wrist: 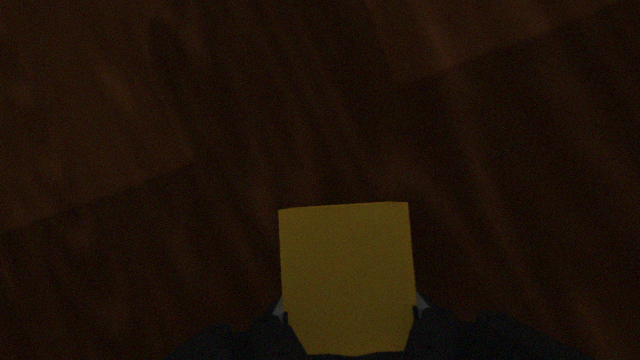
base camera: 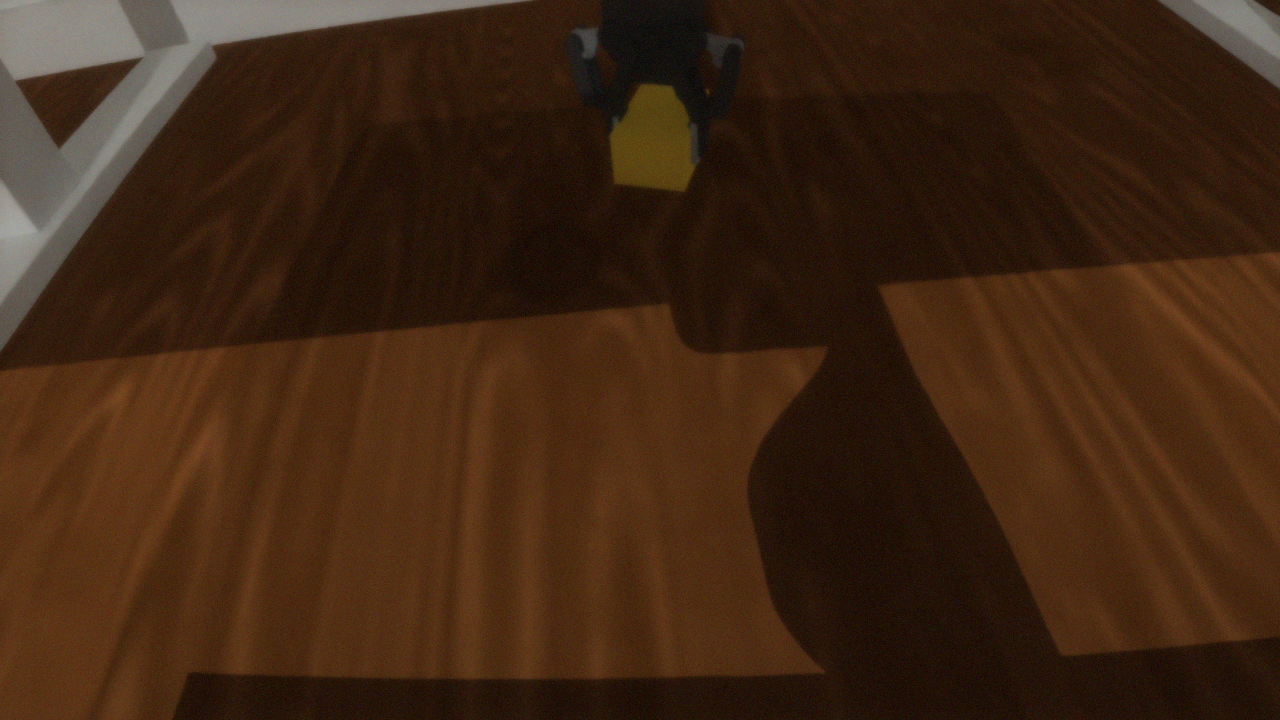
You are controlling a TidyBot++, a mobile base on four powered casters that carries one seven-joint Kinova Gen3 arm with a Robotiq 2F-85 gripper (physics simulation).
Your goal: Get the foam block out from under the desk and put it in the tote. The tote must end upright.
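Places are measured from the arm's base along level axes (x left, y back, z up), in centimetres.
Pixels of known places: gripper, fingertip midpoint: (wrist: 347, 305) (base camera: 659, 155).
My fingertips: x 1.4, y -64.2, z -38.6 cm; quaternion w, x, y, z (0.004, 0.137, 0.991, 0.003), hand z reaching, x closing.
Note:
Behind a point stands the place of what it marks.
The yellow foam block (base camera: 656, 147) @(z -35.8, x 1.5, y -60.8 cm) (wrist: 347, 270) @(z -35.1, x 0.6, y -66.8 cm) is on the dark wooden floor, in the shadow, at the upper middle of the base camera view. My gripper (base camera: 657, 134) @(z -38.6, x 1.4, y -64.2 cm) (wrist: 347, 305) @(z -38.6, x 1.4, y -64.2 cm) points down over it, with one finger against each side, shut on the block. In the wrist view the block fills the space between the fingers at the lower middle. Whether its underside touches the floor cannot be told. The tote does not show in either view.
A white frame bar (base camera: 116, 134) of the desk runs along the floor at the upper left, with an upright post (base camera: 26, 152) @(z -31.6, x 55.4, y -61.7 cm) by it. Another white bar (base camera: 1239, 31) is at the upper right. A broad shadow covers the floor around the block.

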